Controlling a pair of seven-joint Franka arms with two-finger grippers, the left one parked.
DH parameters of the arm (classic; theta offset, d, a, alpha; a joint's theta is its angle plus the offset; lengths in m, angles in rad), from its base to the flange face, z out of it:
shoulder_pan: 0 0.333 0 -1.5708
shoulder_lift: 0 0 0 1.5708
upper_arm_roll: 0 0.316 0.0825 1.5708
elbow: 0 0 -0.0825 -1.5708
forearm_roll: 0 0.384 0 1.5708
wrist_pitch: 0 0 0.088 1.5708
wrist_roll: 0 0.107 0 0
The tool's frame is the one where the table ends.
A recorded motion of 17 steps. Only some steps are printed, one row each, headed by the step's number.
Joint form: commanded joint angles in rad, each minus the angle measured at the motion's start. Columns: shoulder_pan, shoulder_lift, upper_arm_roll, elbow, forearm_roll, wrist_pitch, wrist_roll.
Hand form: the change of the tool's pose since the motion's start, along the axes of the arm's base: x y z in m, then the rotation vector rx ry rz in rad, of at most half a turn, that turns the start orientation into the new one. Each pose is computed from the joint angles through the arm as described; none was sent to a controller.
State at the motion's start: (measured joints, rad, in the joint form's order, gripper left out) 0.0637 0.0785 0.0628 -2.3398 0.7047 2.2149 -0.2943
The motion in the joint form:
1: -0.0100 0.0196 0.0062 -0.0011 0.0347 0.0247 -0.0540
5: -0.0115 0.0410 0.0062 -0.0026 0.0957 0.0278 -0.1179
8: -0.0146 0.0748 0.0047 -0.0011 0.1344 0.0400 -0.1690
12: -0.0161 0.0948 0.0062 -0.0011 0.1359 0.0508 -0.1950
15: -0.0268 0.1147 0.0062 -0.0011 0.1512 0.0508 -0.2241
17: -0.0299 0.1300 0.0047 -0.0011 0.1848 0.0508 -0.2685
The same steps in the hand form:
1: 0.0021 -0.0030 -0.0085 0.0180 -0.0242 0.0049
5: 0.0016 -0.0027 -0.0187 0.0606 -0.0334 0.0079
8: 0.0020 -0.0053 -0.0339 0.0816 -0.0363 0.0087
12: 0.0015 -0.0063 -0.0433 0.0791 -0.0383 0.0238
15: 0.0007 -0.0113 -0.0529 0.0902 -0.0343 0.0238
17: 0.0000 -0.0130 -0.0601 0.1129 -0.0431 0.0270

